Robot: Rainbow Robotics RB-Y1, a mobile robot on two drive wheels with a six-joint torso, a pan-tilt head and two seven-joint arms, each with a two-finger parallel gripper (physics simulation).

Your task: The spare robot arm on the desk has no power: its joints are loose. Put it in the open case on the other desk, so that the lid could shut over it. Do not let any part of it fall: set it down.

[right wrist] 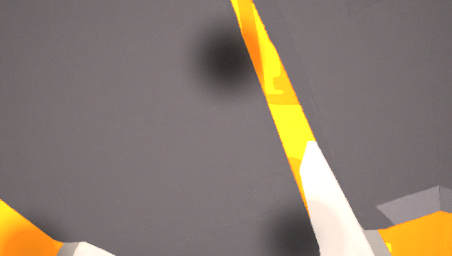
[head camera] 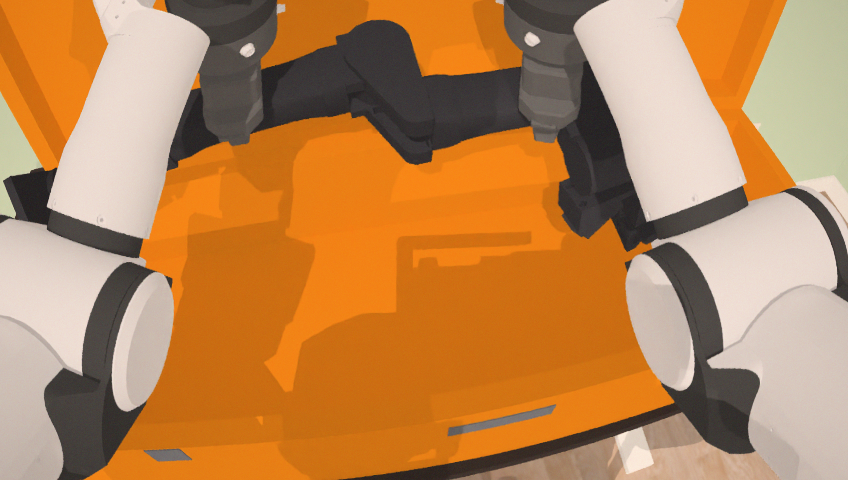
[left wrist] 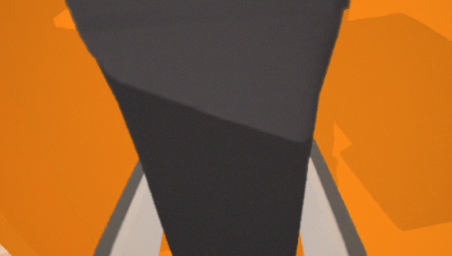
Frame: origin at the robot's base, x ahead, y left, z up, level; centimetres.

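Seen in the pictures: left gripper, fingertip midpoint: (head camera: pixel 238 115) (left wrist: pixel 230 151); right gripper, fingertip midpoint: (head camera: pixel 546 106).
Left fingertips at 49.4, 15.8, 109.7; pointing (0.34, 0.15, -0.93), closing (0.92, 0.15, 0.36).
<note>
A point is followed by its place in that frame, as x, y, z.
The spare arm (head camera: pixel 386 71) (left wrist: pixel 220 185) (right wrist: pixel 150 125) is black and spans the picture above the open orange case (head camera: pixel 476 344) @[41.0, -10.3, 74.7] (left wrist: pixel 40 125) @[28.8, -1.8, 74.7]. Its middle joint is bent. One end (head camera: pixel 29 193) @[36.6, 35.6, 113.9] shows beyond the left forearm; the other end (head camera: pixel 586 205) @[38.9, -18.1, 105.6] hangs lower at the right, partly behind the right forearm. My left gripper (head camera: pixel 239 135) @[49.4, 15.8, 109.7] is shut on its left link. My right gripper (head camera: pixel 544 133) @[49.2, -15.7, 109.3] is shut on its right part. Shadows of the arms lie on the case floor. The height above that floor cannot be told exactly.
The case's lid (head camera: pixel 728 47) @[78.6, -58.5, 101.5] stands raised at the back. Two grey latches (head camera: pixel 502 420) @[24.8, -10.5, 87.3] (head camera: pixel 167 455) @[19.8, 26.4, 89.1] are on the case's front. The desk's dark front edge (head camera: pixel 571 444) @[25.1, -22.4, 72.2] runs below it, with a white desk leg (head camera: pixel 633 453) @[38.8, -60.8, 2.7] and wooden floor (head camera: pixel 690 460) @[33.7, -79.7, 0.2] at the lower right.
</note>
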